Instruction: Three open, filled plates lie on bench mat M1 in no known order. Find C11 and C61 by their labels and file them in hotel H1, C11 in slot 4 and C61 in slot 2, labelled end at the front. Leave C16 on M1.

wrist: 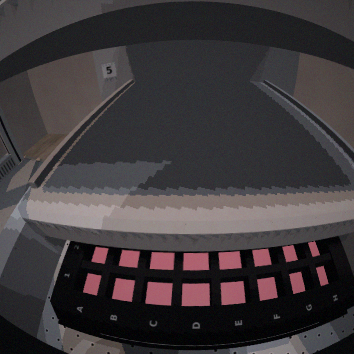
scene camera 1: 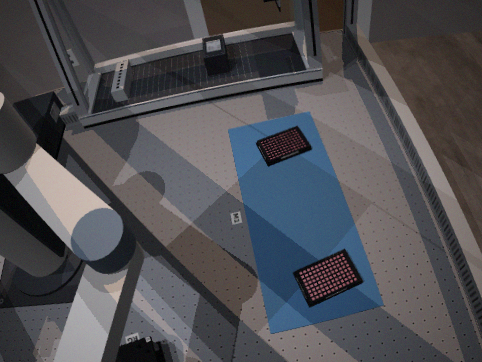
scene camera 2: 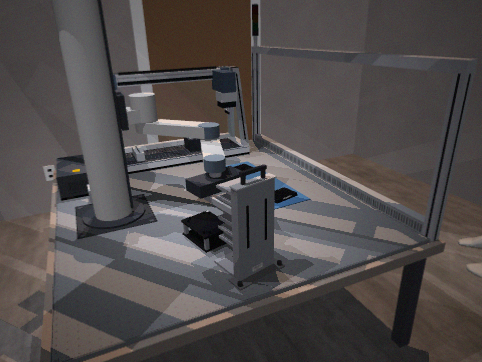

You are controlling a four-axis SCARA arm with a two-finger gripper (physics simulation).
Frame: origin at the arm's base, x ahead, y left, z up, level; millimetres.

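Where they show: arm's base, origin of the base link: [scene camera 1: 49, 254] [scene camera 2: 115, 216].
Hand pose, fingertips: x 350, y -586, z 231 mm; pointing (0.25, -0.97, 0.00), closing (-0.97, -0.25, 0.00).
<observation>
Each offset is from my fingertips to the top centre of the thing. Level surfaces: height alone.
The gripper [scene camera 2: 212, 182] is at the open side of hotel H1 [scene camera 2: 254, 225] [wrist: 190, 215], its fingertips hidden. It is shut on a black plate with pink wells {12 mm back, 50 mm left, 1 mm down} [wrist: 195, 294], held level. The plate's column 1 end faces the wrist camera; its far part is hidden under the shelf beside the tag 5. Its label is not readable. On the blue mat M1 {216 mm down} [scene camera 1: 295, 200] [scene camera 2: 297, 202], one filled plate {327 mm ahead, 793 mm left, 201 mm down} [scene camera 1: 284, 145] [scene camera 2: 243, 167] lies at the far end and another {357 mm ahead, 410 mm left, 201 mm down} [scene camera 1: 328, 277] [scene camera 2: 286, 195] at the near end. Their labels are too small to read.
A black stand [scene camera 1: 142, 351] [scene camera 2: 202, 227] by the RG tag stands beside the hotel. A gantry frame [scene camera 1: 200, 102] [scene camera 2: 165, 76] with a dark deck stands at the back. The arm's column [scene camera 2: 95, 125] is at the left, and a rail guard [scene camera 2: 360, 56] runs along the right edge.
</observation>
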